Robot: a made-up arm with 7 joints. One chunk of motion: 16 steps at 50 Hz.
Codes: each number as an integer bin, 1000 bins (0 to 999) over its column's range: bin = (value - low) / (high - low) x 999, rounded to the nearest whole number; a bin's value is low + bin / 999 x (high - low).
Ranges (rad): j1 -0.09..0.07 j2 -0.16..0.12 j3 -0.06..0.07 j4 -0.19..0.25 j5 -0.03..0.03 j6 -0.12..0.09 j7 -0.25..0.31
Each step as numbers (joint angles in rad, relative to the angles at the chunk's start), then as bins.
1 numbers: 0.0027 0.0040 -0.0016 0.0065 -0.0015 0.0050 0.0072
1 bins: 579 585 449 446 475 595 459
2 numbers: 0.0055 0.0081 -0.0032 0.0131 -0.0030 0.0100 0.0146
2 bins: 596 600 436 461 450 618 472
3 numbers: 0.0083 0.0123 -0.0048 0.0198 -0.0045 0.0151 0.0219
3 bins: 614 615 424 476 425 643 485
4 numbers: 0.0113 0.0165 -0.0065 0.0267 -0.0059 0.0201 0.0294
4 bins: 632 630 411 492 401 666 498
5 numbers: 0.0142 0.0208 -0.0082 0.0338 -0.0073 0.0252 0.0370
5 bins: 651 645 398 508 378 691 512
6 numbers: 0.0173 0.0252 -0.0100 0.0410 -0.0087 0.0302 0.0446
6 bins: 670 661 384 524 355 715 526
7 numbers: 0.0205 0.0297 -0.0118 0.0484 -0.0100 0.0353 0.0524
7 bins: 690 677 370 541 333 739 539
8 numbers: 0.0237 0.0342 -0.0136 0.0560 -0.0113 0.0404 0.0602
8 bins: 710 693 357 559 311 763 553
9 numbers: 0.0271 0.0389 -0.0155 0.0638 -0.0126 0.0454 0.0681
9 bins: 731 710 342 576 290 787 567
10 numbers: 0.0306 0.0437 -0.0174 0.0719 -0.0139 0.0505 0.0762
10 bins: 753 727 327 595 268 811 582
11 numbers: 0.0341 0.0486 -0.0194 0.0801 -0.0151 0.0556 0.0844
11 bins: 775 744 312 613 248 835 597
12 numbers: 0.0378 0.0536 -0.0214 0.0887 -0.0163 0.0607 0.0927
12 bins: 798 762 297 633 228 860 611
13 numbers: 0.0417 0.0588 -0.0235 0.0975 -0.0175 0.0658 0.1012
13 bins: 822 781 280 653 208 884 627
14 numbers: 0.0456 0.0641 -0.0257 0.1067 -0.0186 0.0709 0.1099
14 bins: 847 800 264 674 190 908 642
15 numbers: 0.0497 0.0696 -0.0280 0.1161 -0.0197 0.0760 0.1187
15 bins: 872 819 246 695 171 932 658
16 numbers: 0.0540 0.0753 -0.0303 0.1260 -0.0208 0.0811 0.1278
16 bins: 899 840 228 717 153 957 674
